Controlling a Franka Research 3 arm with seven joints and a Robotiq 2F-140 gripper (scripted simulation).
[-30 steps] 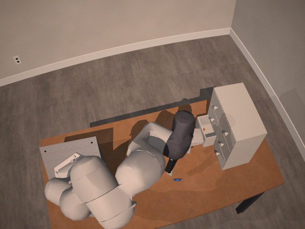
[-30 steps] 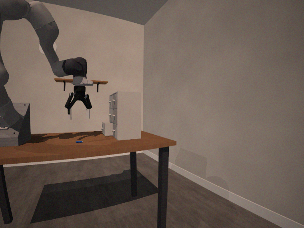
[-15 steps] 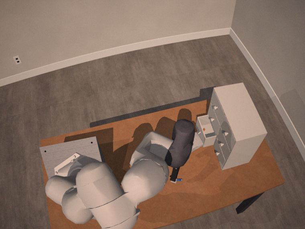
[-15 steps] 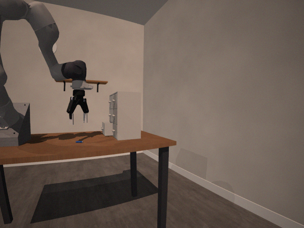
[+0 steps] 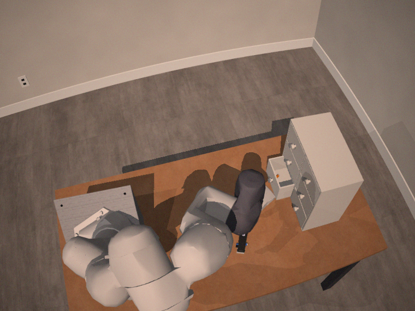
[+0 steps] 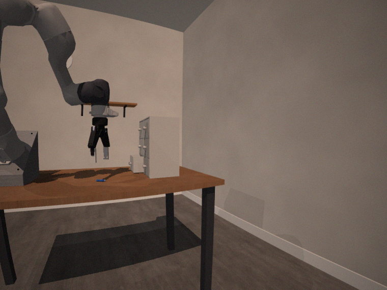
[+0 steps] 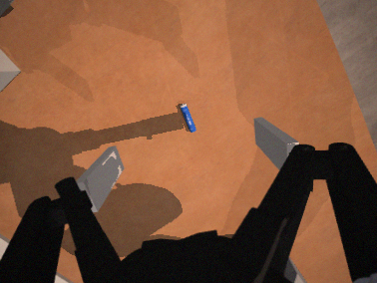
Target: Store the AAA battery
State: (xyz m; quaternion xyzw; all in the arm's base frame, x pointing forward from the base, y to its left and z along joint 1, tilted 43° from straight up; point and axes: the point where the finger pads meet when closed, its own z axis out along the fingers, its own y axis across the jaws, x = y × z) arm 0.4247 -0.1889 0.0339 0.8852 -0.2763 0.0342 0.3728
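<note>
Right now the blue AAA battery is 11 cm below my hand. The rest, counted from my hand: orange battery (25 cm ahead, 21 cm to the left, 10 cm below).
</note>
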